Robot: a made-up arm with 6 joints.
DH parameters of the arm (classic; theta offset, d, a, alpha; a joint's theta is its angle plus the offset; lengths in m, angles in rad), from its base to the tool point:
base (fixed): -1.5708 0.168 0 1.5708
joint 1: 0 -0.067 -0.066 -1.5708
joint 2: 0 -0.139 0.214 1.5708
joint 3: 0 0.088 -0.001 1.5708
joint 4: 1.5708 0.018 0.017 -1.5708
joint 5: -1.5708 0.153 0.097 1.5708
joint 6: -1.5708 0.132 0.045 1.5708
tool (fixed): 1.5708 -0.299 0 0
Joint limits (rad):
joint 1: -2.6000..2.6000
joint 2: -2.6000..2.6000
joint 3: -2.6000..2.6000
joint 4: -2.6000..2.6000
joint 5: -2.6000..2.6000
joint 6: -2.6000..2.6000
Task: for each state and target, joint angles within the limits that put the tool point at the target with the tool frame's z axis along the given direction. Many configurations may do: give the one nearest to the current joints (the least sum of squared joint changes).
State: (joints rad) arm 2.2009 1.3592 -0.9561 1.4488 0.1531 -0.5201
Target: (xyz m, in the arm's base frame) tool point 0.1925 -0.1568 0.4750 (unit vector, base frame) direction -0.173 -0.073 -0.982
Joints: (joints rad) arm 2.4480 1.5412 -1.1910 0.7041 0.4946 -1.4761
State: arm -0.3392 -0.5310 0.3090 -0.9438 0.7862 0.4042
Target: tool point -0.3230 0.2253 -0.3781 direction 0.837 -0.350 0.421
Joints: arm -0.9723 0.1519 0.8781 -0.7729 0.7599 1.0619
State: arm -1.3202 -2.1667 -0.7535 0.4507 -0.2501 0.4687
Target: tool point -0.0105 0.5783 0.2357 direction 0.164 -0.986 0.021
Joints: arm -1.3292 -2.3631 -0.0175 -0.3621 0.1385 -0.2576
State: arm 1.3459 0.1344 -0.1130 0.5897 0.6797 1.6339
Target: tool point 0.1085 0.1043 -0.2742 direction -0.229 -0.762 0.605
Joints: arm 0.5659 -0.2040 -0.3668 0.3450 0.5465 1.0133
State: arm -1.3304 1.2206 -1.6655 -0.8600 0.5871 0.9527
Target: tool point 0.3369 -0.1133 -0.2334 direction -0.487 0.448 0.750
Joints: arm -1.6373 1.7911 -2.1854 -0.8765 1.1764 1.5017
